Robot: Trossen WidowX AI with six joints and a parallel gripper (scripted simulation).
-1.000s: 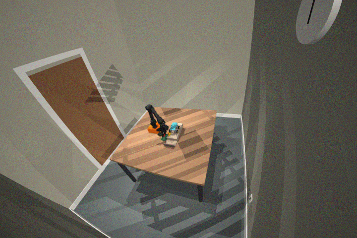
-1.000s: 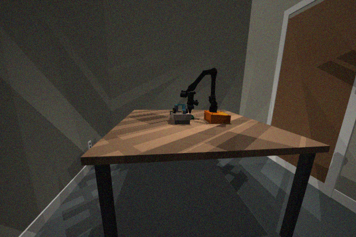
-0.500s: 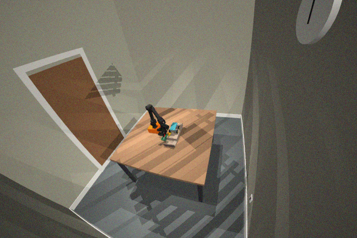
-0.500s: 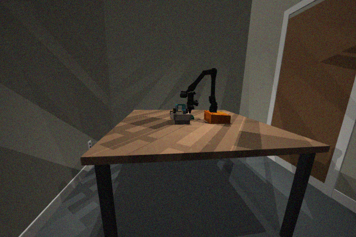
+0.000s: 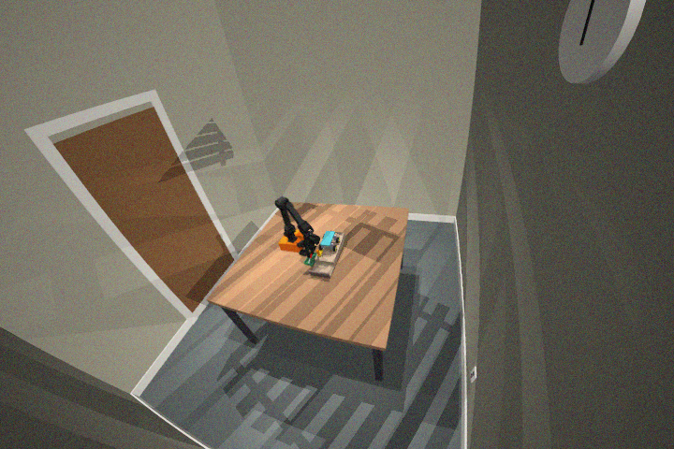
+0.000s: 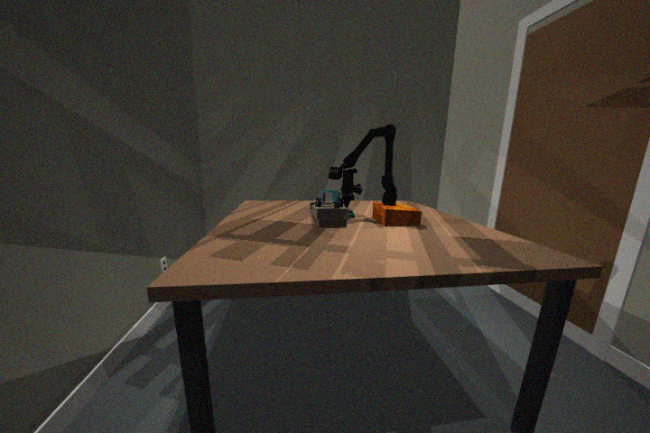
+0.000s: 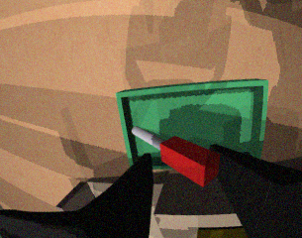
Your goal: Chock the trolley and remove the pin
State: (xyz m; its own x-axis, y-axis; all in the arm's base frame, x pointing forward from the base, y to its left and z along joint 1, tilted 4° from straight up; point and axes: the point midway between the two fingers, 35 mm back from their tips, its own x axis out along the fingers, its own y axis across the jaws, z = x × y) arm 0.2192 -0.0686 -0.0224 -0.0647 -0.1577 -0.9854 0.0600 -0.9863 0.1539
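Right now the red-headed stop pin is 1 cm to the right of my gripper tip and 1 cm below it. Also, from my gripper tip: ramp: 9 cm ahead, 14 cm to the left; then yellow chock: 6 cm ahead, 4 cm to the left, 4 cm above; then green tray: 1 cm behind, 1 cm to the left, 5 cm below.
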